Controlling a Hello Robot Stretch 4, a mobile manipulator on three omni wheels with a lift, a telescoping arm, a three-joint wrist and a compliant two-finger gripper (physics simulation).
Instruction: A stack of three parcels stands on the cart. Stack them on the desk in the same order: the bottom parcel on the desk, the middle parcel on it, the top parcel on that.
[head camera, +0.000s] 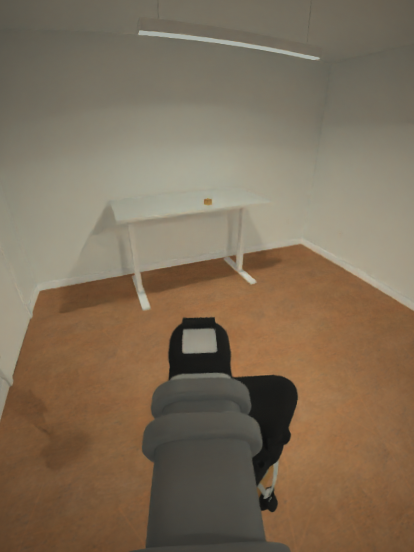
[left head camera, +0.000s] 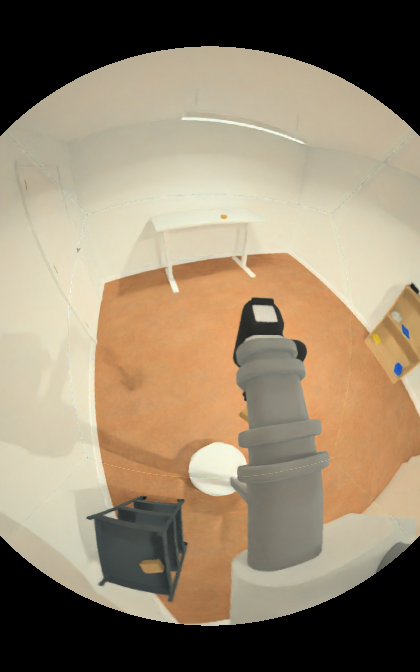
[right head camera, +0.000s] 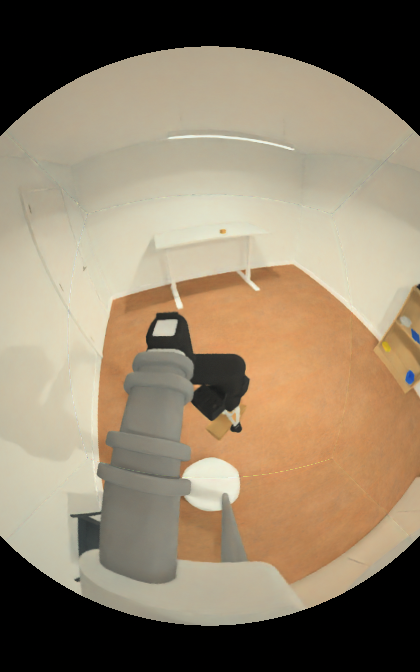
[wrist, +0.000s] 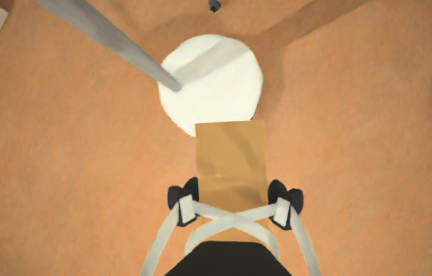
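Where they show: gripper, fingertip midpoint: (wrist: 234, 194); robot's base, link origin: (wrist: 213, 91).
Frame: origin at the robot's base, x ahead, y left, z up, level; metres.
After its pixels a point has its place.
Observation:
My gripper (right head camera: 230, 422) (wrist: 234, 194) {x 0.265, y -0.087, z 0.938 m} is shut on a flat tan parcel (left head camera: 243, 415) (right head camera: 218, 429) (wrist: 230, 150) {x 0.232, y -0.058, z 0.988 m}, one fingertip at each long side, held level above the floor near my base. The white desk (head camera: 150, 206) {x 2.415, y 0.418, z 0.923 m} (left head camera: 185, 220) (right head camera: 185, 238) stands across the room against the far wall, well away from the gripper. A small orange-tan parcel (head camera: 208, 201) {x 2.417, y -0.120, z 0.958 m} (left head camera: 223, 216) (right head camera: 223, 231) sits on it, right of its middle. The dark cart (left head camera: 117, 550) (right head camera: 89, 535) is at the lower left in the left head view, with a tan parcel (left head camera: 151, 566) on its top.
My white round base (left head camera: 212, 467) (right head camera: 210, 492) (wrist: 215, 85) {x 0.023, y 0.014, z 0.187 m} lies below the arm. A wooden shelf unit (left head camera: 382, 357) (right head camera: 392, 369) with blue, yellow and white things stands by the right wall. Part of a beige cabinet (right head camera: 350, 545) shows at the lower right.

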